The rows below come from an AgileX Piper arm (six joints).
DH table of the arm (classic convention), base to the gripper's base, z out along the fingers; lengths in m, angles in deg. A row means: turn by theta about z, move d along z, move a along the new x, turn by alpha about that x. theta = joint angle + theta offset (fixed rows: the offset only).
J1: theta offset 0  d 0.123  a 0  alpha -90
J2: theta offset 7.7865  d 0  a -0.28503  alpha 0
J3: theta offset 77.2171  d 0  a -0.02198  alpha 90
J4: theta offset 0  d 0.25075  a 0  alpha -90
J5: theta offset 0  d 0  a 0  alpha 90
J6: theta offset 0  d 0.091  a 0  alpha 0
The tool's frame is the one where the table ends.
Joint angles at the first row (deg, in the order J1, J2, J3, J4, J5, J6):
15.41, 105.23, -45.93, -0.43, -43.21, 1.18
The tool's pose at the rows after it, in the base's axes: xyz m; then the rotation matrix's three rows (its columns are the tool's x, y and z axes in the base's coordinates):
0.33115, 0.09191, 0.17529; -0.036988, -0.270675, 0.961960; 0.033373, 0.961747, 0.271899; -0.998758, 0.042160, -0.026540
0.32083, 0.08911, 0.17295; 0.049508, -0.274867, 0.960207; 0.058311, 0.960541, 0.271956; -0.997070, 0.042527, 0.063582
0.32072, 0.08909, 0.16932; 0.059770, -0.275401, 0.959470; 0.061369, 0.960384, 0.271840; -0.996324, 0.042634, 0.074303
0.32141, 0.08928, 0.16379; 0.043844, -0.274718, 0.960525; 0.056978, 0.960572, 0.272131; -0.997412, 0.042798, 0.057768
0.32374, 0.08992, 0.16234; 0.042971, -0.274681, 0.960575; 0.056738, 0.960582, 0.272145; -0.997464, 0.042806, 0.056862
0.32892, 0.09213, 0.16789; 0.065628, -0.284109, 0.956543; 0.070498, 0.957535, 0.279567; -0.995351, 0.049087, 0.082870
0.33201, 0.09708, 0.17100; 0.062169, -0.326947, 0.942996; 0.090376, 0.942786, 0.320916; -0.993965, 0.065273, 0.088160
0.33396, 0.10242, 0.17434; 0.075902, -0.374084, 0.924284; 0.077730, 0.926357, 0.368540; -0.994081, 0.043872, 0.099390
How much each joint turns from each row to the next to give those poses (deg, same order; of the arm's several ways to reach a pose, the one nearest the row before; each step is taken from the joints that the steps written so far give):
0.00, -0.14, 6.53, 0.00, -15.97, 1.45
0.00, 0.79, 3.03, 0.00, -8.98, 0.00
0.00, 0.99, 0.20, 0.00, -1.80, 0.00
0.00, 0.95, 0.00, 0.00, 0.00, 0.00
0.00, 0.58, -0.53, 0.00, 0.00, 0.00
0.00, 0.00, -1.50, -0.50, 0.00, 0.58
0.00, 0.00, -1.18, -2.67, 0.83, 2.13
0.00, 0.00, -1.01, -3.15, 0.24, 0.26

